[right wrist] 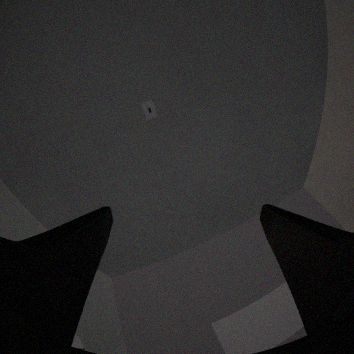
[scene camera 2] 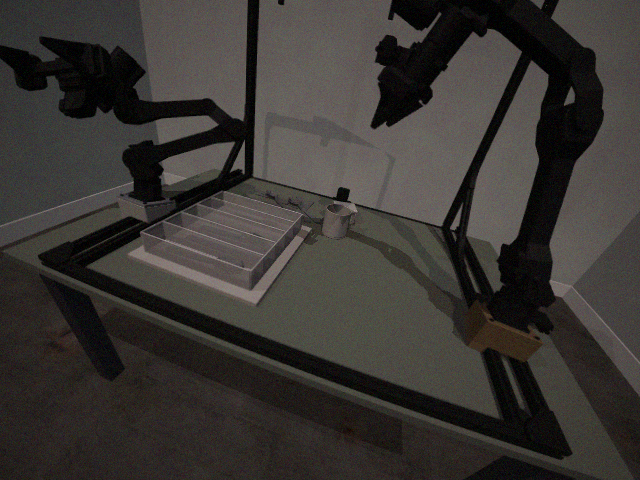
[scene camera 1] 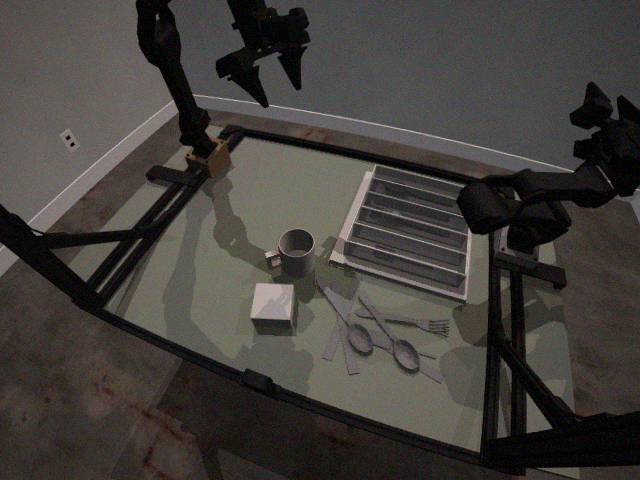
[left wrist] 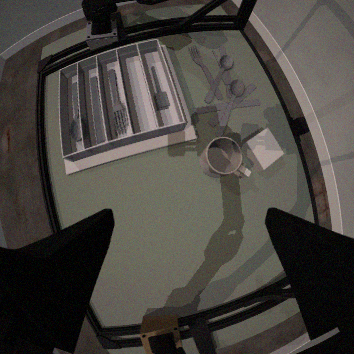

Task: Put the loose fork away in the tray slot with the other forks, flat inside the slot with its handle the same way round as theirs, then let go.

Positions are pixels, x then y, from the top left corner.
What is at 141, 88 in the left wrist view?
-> A cutlery tray.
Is my right gripper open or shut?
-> Open.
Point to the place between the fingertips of my left gripper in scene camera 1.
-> At 283, 98
